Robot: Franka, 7 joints.
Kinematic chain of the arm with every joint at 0, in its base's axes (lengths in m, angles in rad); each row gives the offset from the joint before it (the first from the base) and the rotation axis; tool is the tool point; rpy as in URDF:
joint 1: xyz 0 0 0.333 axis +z
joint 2: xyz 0 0 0 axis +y
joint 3: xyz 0 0 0.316 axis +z
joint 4: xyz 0.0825 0 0 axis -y
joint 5: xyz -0.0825 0 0.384 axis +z
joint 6: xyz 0 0 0 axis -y
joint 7: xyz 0.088 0 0 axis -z
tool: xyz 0 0 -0.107 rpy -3.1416 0 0
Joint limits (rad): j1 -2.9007..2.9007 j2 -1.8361..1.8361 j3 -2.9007..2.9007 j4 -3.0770..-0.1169 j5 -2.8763..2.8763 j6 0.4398..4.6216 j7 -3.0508..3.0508
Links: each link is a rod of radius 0.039 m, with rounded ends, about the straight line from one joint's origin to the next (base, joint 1, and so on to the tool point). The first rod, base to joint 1, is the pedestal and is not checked.
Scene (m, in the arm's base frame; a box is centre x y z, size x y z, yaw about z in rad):
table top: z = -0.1
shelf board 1: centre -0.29 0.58 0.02 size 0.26 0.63 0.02 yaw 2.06
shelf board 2: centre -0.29 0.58 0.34 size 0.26 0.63 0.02 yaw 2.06
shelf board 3: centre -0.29 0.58 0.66 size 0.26 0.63 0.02 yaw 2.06
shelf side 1: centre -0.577 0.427 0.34 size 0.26 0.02 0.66 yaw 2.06
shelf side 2: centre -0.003 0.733 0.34 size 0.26 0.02 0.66 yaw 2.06
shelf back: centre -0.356 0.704 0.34 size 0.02 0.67 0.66 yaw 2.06
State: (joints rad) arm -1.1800 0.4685 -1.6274 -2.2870 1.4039 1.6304 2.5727
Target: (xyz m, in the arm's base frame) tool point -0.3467 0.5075 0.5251
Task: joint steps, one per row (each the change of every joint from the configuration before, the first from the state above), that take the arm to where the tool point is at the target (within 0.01 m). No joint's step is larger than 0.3 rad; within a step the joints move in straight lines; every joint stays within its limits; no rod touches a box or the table.
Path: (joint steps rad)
1: -0.1389 0.0269 -0.2525 -0.0248 -0.0306 -0.0064 0.0000
2: -0.1388 0.0269 -0.2525 -0.0247 -0.0306 -0.0064 0.0000
3: -0.1389 0.0269 -0.2526 -0.0248 -0.0306 -0.0064 0.0000
4: -0.1388 0.0269 -0.2525 -0.0248 -0.0307 -0.0064 0.0000
5: -0.0347 -0.2422 0.0988 0.1780 0.0691 0.1183 0.0000
6: -0.0347 -0.2423 0.0987 0.1779 0.0690 0.1183 0.0000
7: -0.0346 -0.2422 0.0988 0.1780 0.0691 0.1183 0.0000

